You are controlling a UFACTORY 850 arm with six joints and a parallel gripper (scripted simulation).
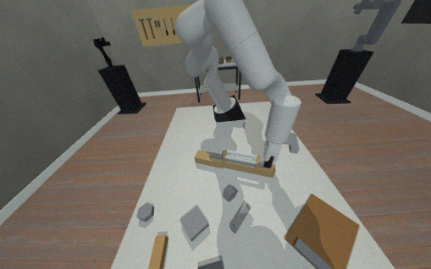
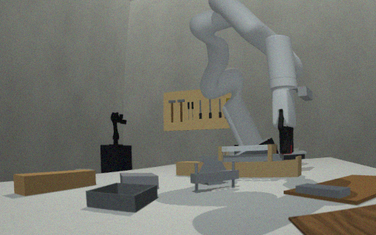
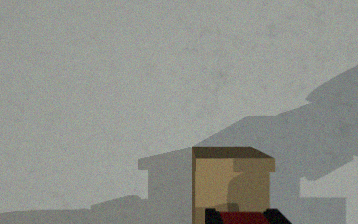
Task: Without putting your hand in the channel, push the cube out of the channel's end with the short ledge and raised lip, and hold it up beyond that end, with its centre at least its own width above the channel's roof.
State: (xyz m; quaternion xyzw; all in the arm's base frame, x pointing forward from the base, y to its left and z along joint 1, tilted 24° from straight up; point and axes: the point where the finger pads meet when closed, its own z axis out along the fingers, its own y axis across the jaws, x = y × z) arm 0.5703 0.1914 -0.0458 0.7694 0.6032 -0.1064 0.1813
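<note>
The channel lies 120 mm to the right of my hand, 30 mm below it and 30 mm behind it. Also, from my hand: grey stick 210 mm to the right, 60 mm behind, 30 mm below; then red cube 10 mm below; then grey tray 410 mm ahead, 240 mm to the right, 80 mm below.
</note>
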